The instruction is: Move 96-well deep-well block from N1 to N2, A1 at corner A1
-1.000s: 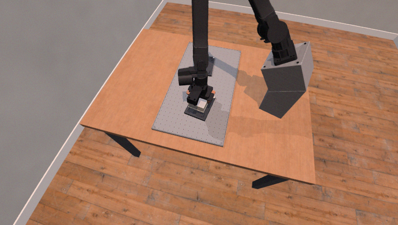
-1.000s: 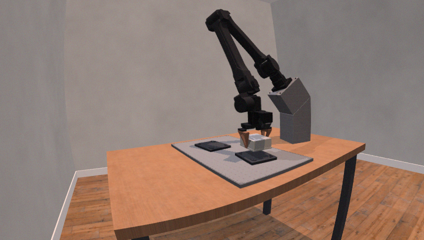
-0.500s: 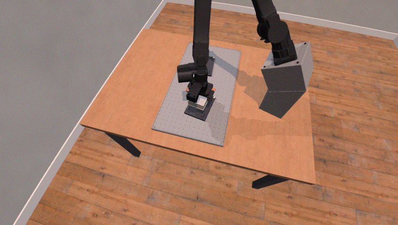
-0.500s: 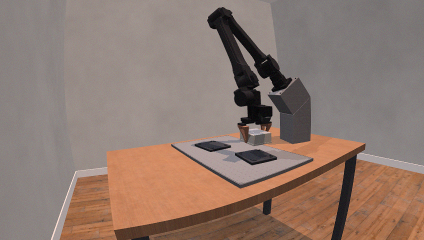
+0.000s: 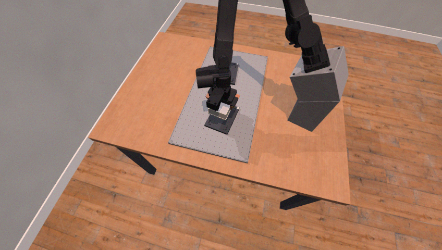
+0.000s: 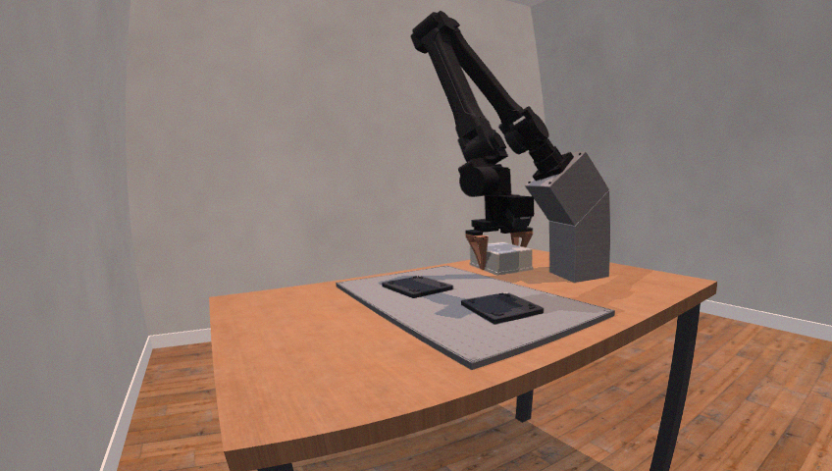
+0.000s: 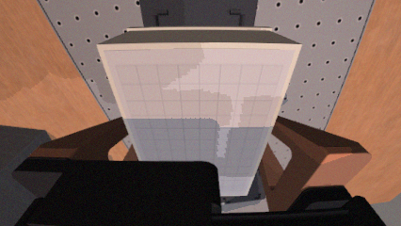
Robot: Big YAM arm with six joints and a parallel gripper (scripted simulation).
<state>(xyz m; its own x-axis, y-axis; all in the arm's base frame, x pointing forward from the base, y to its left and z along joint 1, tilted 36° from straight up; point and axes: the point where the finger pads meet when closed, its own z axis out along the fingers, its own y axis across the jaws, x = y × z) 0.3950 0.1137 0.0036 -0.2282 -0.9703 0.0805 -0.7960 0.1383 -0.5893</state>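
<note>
Right now my hand is 1 cm below the white 96-well deep-well block.
</note>
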